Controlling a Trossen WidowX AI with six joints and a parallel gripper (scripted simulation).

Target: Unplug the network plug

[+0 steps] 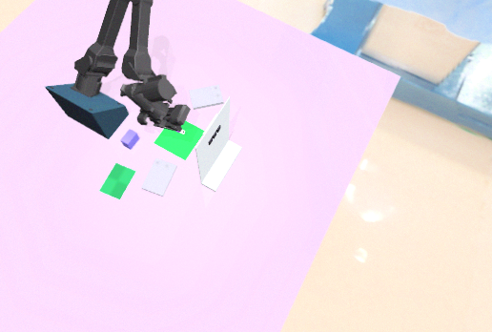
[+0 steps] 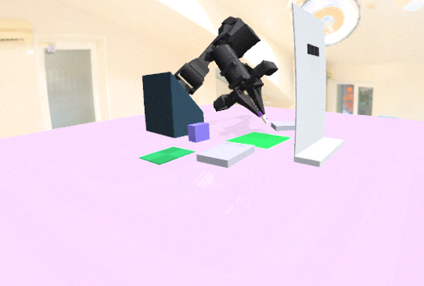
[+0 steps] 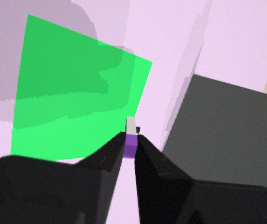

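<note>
Right now my gripper tip is 14 cm past the purple cube, 8 cm to the left of it and 4 cm above it. Also, from my gripper tip: green patch (21 cm to the right, 11 cm behind, 6 cm below); then upright white panel (14 cm ahead, 7 cm above, 3 cm to the right).
</note>
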